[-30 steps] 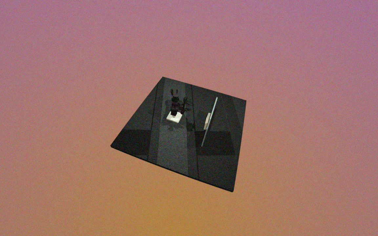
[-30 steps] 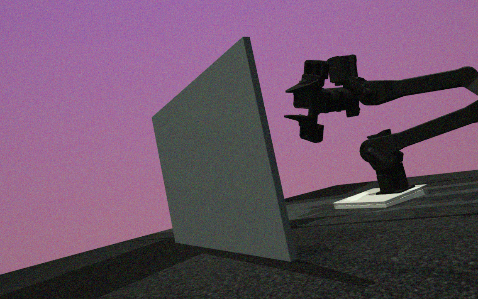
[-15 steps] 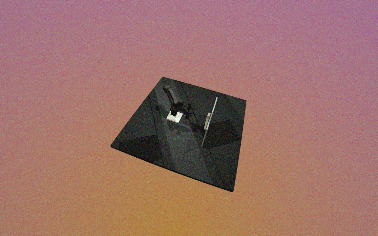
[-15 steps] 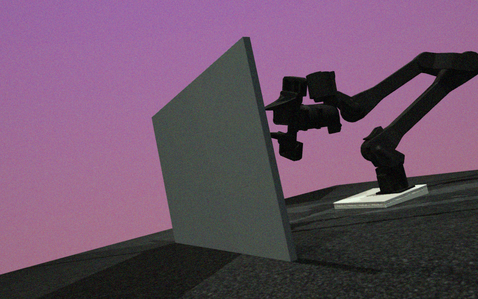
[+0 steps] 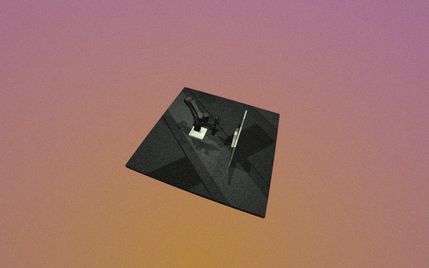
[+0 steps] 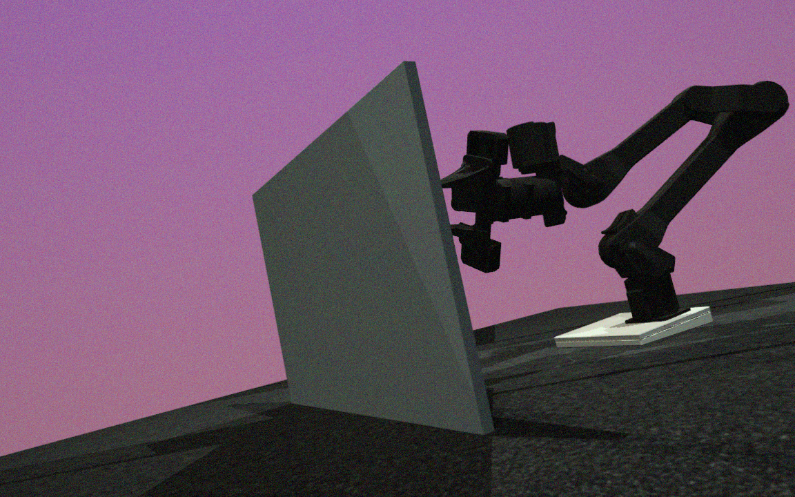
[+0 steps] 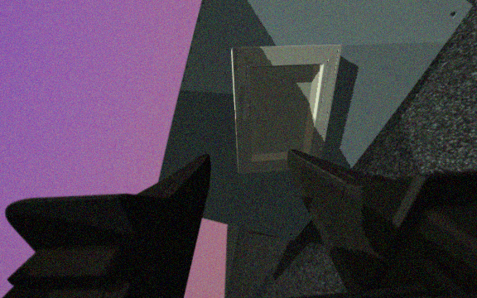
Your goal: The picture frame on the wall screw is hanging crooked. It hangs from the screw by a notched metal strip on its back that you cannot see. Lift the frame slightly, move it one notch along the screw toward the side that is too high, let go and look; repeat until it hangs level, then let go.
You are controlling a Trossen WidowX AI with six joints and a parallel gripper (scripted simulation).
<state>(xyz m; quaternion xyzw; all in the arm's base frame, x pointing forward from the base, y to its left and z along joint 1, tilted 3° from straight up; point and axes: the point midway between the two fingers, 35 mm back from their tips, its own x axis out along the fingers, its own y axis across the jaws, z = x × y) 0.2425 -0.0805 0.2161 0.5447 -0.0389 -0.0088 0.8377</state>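
My gripper tip is 130 mm short of the picture frame, 30 mm to the left of it and 50 mm above it. Also, from my gripper tip: wall panel (140 mm ahead, 10 mm to the right, 70 mm below).
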